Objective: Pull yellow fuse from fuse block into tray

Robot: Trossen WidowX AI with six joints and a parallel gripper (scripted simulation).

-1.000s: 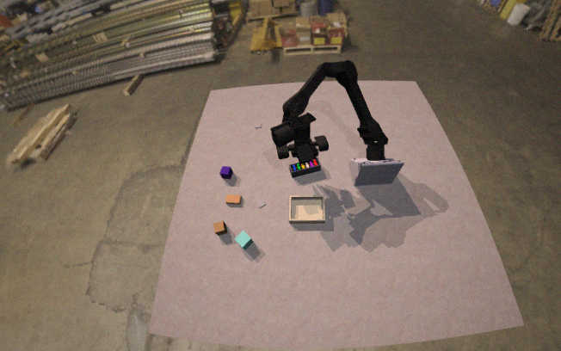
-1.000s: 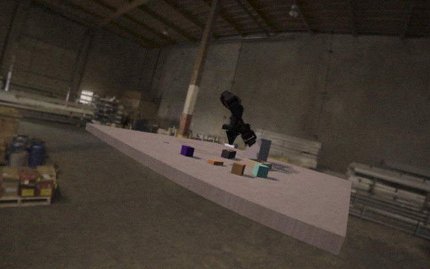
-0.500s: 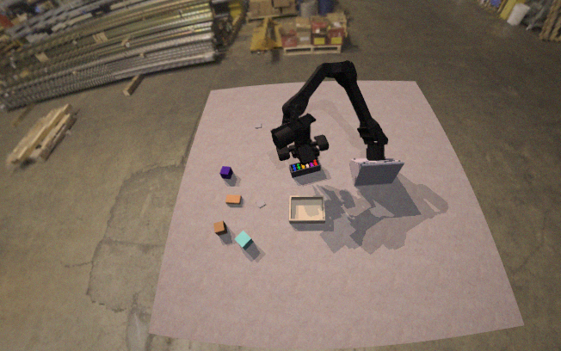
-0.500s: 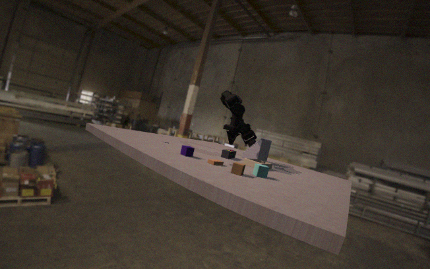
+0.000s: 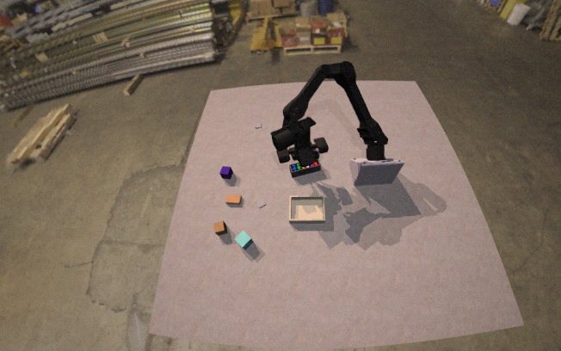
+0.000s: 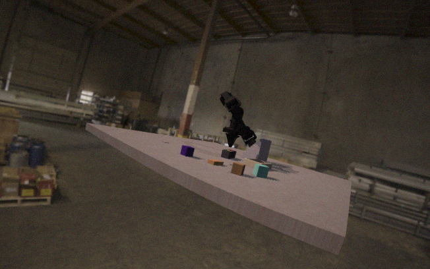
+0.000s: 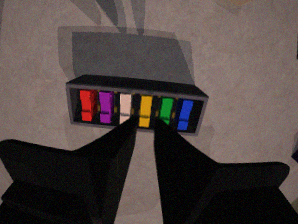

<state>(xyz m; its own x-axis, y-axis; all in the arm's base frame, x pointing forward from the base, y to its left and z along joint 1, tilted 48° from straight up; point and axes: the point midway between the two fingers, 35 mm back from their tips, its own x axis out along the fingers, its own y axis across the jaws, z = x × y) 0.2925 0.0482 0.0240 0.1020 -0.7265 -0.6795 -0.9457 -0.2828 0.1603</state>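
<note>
My gripper tip is now 30 mm above the yellow fuse. The rest, counted from my gripper tip: beige tray 20 mm behind, 180 mm to the left, 60 mm below.
</note>
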